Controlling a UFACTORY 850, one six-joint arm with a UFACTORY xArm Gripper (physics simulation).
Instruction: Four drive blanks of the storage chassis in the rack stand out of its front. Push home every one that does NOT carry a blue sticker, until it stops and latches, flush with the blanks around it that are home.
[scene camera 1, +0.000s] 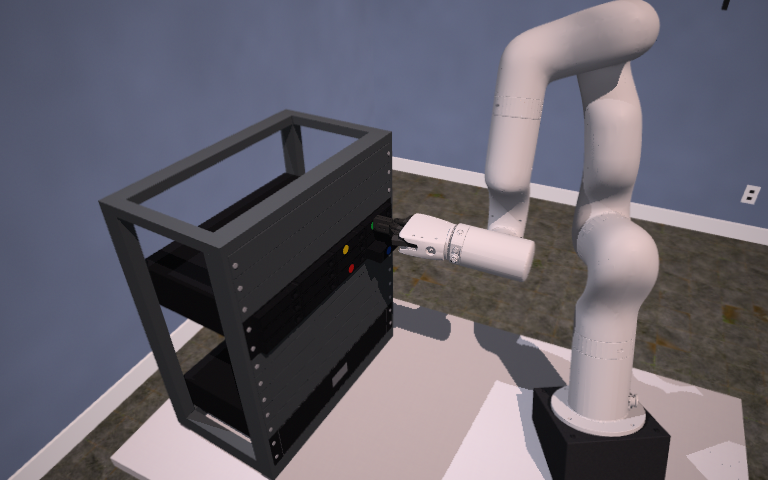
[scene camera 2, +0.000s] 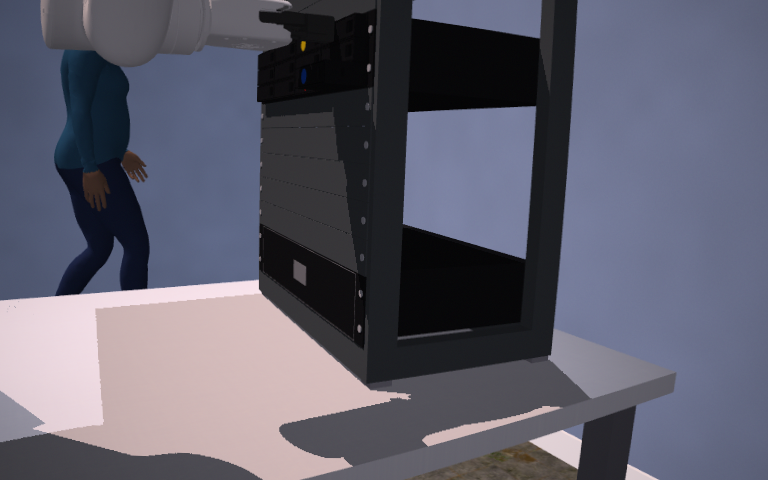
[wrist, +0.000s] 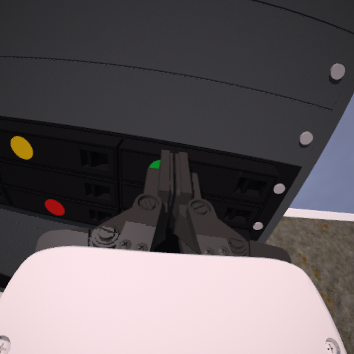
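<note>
The black storage chassis (scene camera 1: 294, 300) (scene camera 2: 277, 76) sits in the rack. My gripper (scene camera 1: 378, 221) (scene camera 2: 330, 28) (wrist: 170, 168) is shut and empty, its tips at the face of the green-stickered blank (wrist: 137, 160) in the top row at the right end. That blank looks level with the yellow-stickered blank (scene camera 1: 345, 249) (scene camera 2: 303, 45) (wrist: 55, 150) on its left. The red-stickered blank (scene camera 1: 351, 268) (wrist: 37, 200) also looks level with its neighbours. The blue-stickered blank (scene camera 1: 376, 249) (scene camera 2: 325, 76) stands out of the front below my fingers; the hand hides it in the wrist view. Fingers hide the green sticker in scene camera 2.
The dark rack (scene camera 1: 223, 283) (scene camera 2: 390, 198) has flat filler panels above and below the chassis, with screws along its edges. It stands on a pale table (scene camera 1: 419, 373) (scene camera 2: 186, 362), facing the arm's black base (scene camera 1: 611, 458). A person (scene camera 2: 96, 118) stands behind the table.
</note>
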